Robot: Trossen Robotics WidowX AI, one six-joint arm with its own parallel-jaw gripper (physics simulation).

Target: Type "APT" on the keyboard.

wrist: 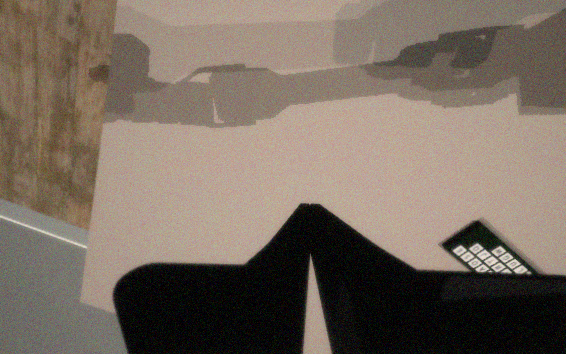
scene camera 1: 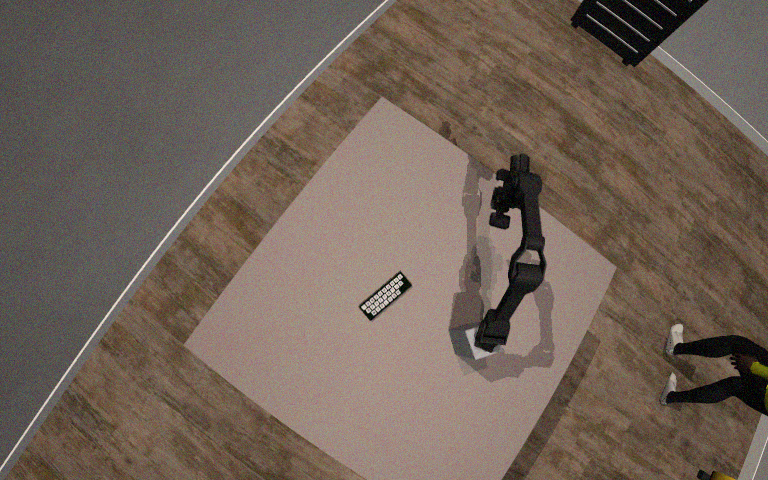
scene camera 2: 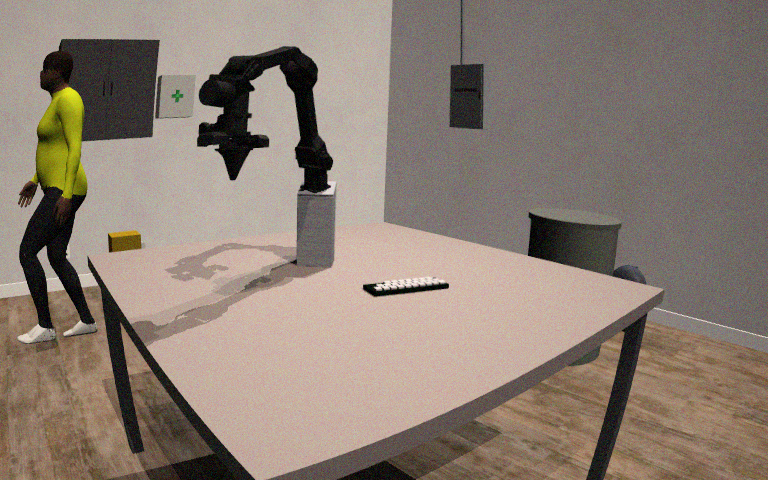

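Pixels of known places: gripper, fingertip midpoint: [wrist: 308, 213] [scene camera 1: 491, 204] [scene camera 2: 232, 180]; arm's base, origin of the base link: [scene camera 1: 485, 340] [scene camera 2: 315, 187].
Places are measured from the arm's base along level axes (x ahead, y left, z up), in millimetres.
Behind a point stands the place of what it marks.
Note:
A small black keyboard with white keys [scene camera 1: 385, 295] @(z -203, x 348, y -21 mm) [scene camera 2: 406, 285] @(z -203, x 363, y -44 mm) [wrist: 487, 255] @(z -202, x 323, y -63 mm) lies flat on the table [scene camera 1: 294, 339] @(z -218, x 585, y 268 mm) [scene camera 2: 396, 362] @(z -219, x 605, y -399 mm) [wrist: 250, 165] @(z -219, x 276, y -477 mm). In the wrist view it is at the lower right, partly hidden behind the gripper's body, and some of its letters are cut off or too small to read. My gripper [scene camera 2: 232, 178] @(z 57, x 163, y -415 mm) [wrist: 308, 213] @(z 57, x 163, y -415 mm) is shut and empty, with its fingertips together and pointing down. It hangs high above the table, well apart from the keyboard. In scene camera 1 the fingertips are hidden under the arm.
The arm stands on a white pedestal [scene camera 2: 316, 229] @(z -113, x 39, y -30 mm) on the table. Shadows of the arm fall across the tabletop. A person in a yellow top [scene camera 2: 59, 141] stands behind the table. A grey-green bin [scene camera 2: 573, 240] stands beyond the table's right side.

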